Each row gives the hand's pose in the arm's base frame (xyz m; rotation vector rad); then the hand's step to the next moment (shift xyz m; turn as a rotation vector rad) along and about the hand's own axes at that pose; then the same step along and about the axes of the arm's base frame.
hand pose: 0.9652 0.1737 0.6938 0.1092 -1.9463 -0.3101
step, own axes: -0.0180 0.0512 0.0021 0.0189 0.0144 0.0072
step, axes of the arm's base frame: 0.0086 0.0535 -0.0032 -0.0130 0.0109 0.0182
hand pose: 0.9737 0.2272 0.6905 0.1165 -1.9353 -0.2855
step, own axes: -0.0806 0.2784 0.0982 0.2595 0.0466 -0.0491
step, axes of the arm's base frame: -0.0457 0.3004 -0.0365 -0.0492 -0.0180 0.2630
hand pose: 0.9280 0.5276 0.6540 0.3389 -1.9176 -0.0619
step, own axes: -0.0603 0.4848 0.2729 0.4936 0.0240 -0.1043
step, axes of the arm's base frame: -0.3313 0.4475 -0.0558 -0.0702 -0.0949 0.4911
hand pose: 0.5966 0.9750 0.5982 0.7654 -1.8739 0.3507
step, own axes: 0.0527 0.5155 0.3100 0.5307 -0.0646 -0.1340
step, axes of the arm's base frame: -0.5698 0.1974 -0.0310 -0.0012 -0.1579 0.5280
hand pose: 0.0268 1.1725 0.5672 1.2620 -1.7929 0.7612
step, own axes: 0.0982 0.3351 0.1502 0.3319 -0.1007 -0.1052
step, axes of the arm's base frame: -0.3751 -0.0617 0.0003 0.0620 -0.1006 0.3427
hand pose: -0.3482 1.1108 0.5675 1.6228 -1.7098 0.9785
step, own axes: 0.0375 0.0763 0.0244 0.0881 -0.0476 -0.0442
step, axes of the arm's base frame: -0.0774 -0.0421 0.0081 0.0360 -0.0131 0.1025
